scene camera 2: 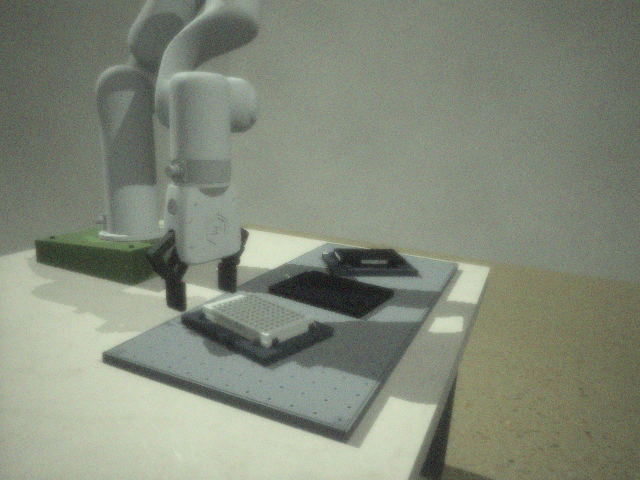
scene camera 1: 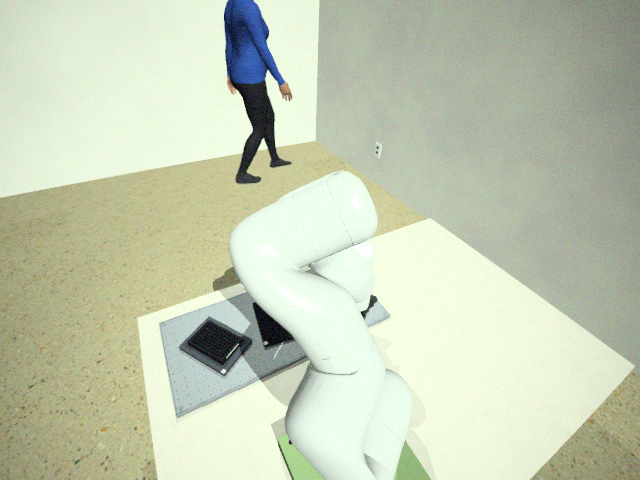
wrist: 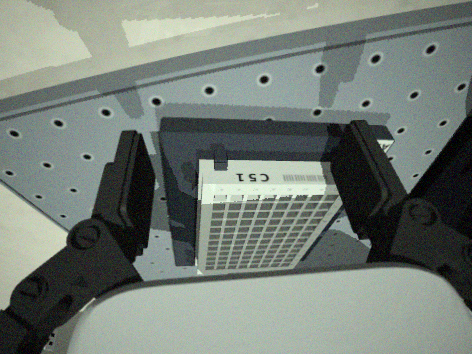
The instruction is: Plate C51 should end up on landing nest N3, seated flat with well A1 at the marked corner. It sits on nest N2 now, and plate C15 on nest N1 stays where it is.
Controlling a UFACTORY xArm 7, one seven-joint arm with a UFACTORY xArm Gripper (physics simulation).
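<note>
White plate C51 (scene camera 2: 258,316) (wrist: 265,220) sits on a dark nest (scene camera 2: 266,357) (wrist: 177,137); its label faces the top of the wrist view. The nest's white corner mark (wrist: 385,145) is partly behind a finger. My gripper (scene camera 2: 202,298) (wrist: 245,148) is open and empty, above the plate's near-base end, with fingers toward either side. A dark plate (scene camera 1: 214,339) (scene camera 2: 369,257) rests on a far nest (scene camera 1: 188,347) (scene camera 2: 408,270); its label is unreadable. A flat black nest (scene camera 1: 271,330) (scene camera 2: 330,293) stands between them, with no plate visible. The arm hides C51 in scene camera 1.
The perforated grey board (scene camera 1: 186,384) (scene camera 2: 289,390) (wrist: 240,107) carries the nests on a white table (scene camera 1: 491,351) (scene camera 2: 77,413). The green arm base (scene camera 1: 297,458) (scene camera 2: 93,260) is beside the board. A person (scene camera 1: 248,46) in blue stands on the floor beyond the table.
</note>
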